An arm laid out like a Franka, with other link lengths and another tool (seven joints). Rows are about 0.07 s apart.
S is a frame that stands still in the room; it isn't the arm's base.
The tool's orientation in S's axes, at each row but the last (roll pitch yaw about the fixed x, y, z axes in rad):
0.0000, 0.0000, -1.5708
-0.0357, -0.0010, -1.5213
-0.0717, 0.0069, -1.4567
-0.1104, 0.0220, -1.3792
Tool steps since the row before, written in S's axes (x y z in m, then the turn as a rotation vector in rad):
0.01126, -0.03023, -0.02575, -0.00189, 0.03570, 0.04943
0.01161, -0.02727, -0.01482, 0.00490, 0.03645, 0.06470
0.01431, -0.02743, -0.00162, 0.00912, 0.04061, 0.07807
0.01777, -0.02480, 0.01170, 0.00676, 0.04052, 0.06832
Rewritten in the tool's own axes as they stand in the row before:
0.03023, 0.01126, -0.02575, -0.03570, -0.00189, 0.04943
0.02780, 0.01077, -0.01447, -0.03610, 0.00438, 0.06493
0.02889, 0.01117, -0.00062, -0.03985, 0.00808, 0.07858
0.02747, 0.01129, 0.01363, -0.03998, 0.00683, 0.06863

